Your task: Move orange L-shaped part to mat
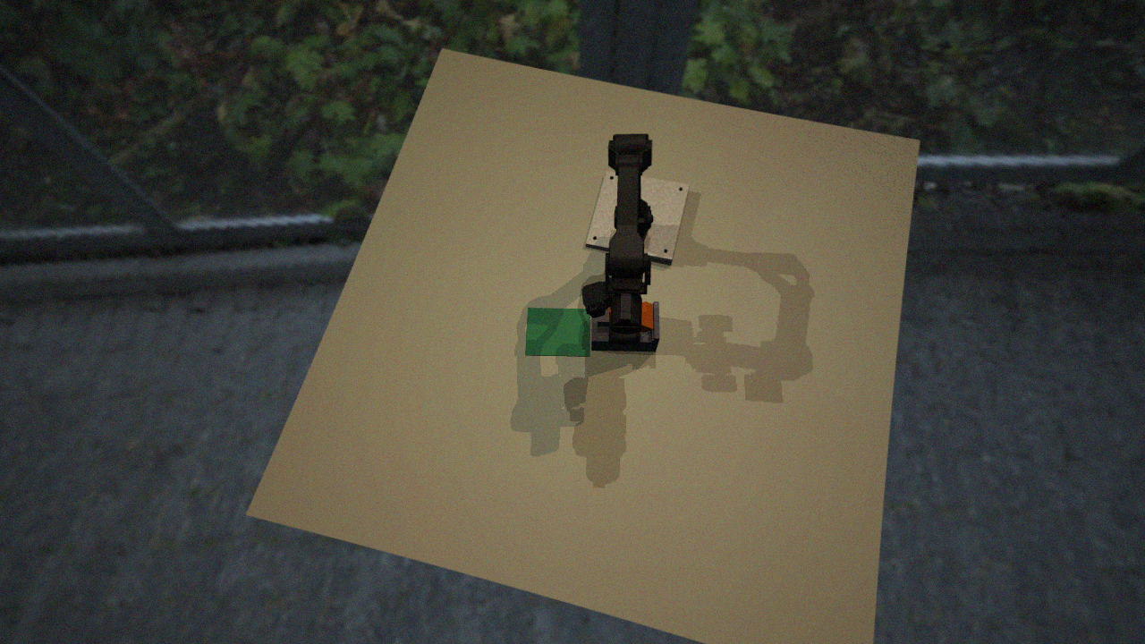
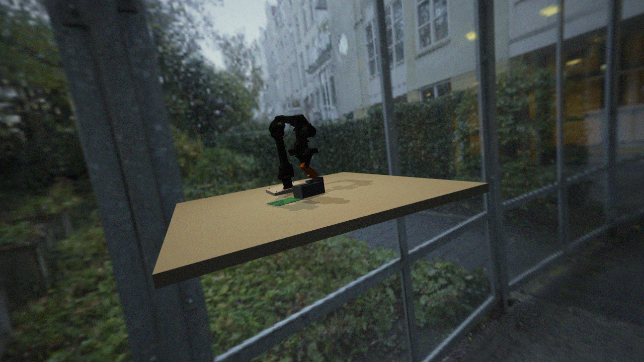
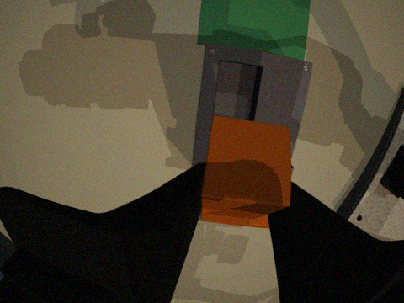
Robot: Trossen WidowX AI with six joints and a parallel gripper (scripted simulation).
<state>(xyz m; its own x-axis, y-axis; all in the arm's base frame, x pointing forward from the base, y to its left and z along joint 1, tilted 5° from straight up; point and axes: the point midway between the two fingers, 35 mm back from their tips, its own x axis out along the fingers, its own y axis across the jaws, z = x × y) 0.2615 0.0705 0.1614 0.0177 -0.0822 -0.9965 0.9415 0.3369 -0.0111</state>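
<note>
Now: gripper tip 30 mm short of the green mat, 140 mm to the left of it and 170 mm above it. From my gripper tip the other things lie so: orange L-shaped part (30 mm behind, 30 mm to the left, 30 mm below).
</note>
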